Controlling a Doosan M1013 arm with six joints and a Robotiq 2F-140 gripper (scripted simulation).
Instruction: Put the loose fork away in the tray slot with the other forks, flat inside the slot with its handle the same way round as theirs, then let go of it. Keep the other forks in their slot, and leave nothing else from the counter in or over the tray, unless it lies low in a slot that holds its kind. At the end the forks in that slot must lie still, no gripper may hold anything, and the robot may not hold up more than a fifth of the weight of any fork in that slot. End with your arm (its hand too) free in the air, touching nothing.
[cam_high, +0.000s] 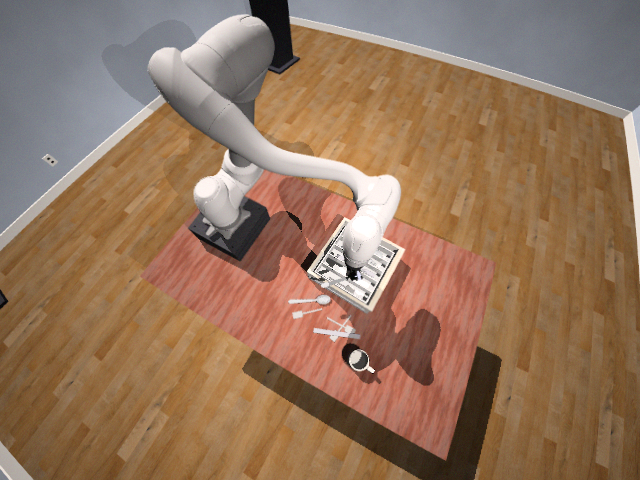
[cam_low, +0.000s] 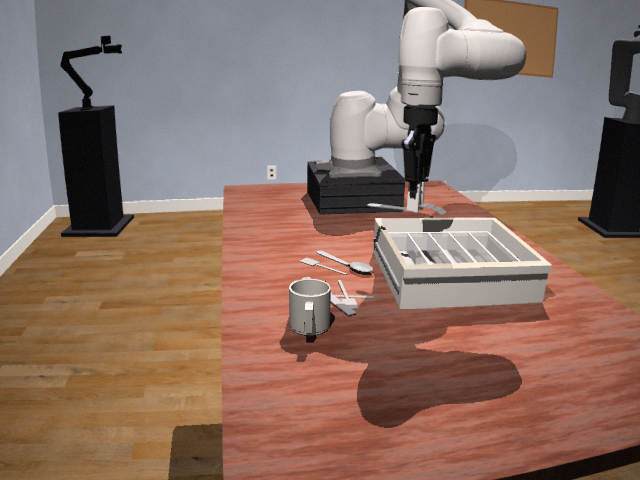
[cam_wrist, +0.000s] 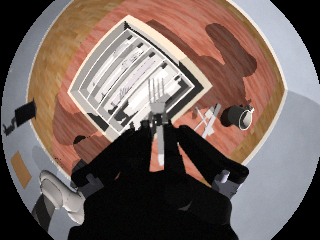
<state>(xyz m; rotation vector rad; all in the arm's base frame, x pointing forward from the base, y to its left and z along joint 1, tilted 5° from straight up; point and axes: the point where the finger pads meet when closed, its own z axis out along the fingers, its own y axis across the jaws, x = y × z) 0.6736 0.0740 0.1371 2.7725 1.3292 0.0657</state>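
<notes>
My gripper is now 30 mm past the cutlery tray, 120 mm to the right of it and 160 mm above it. From my hand the other things lie so: mug 210 mm ahead, 240 mm to the right, 170 mm below.
</notes>
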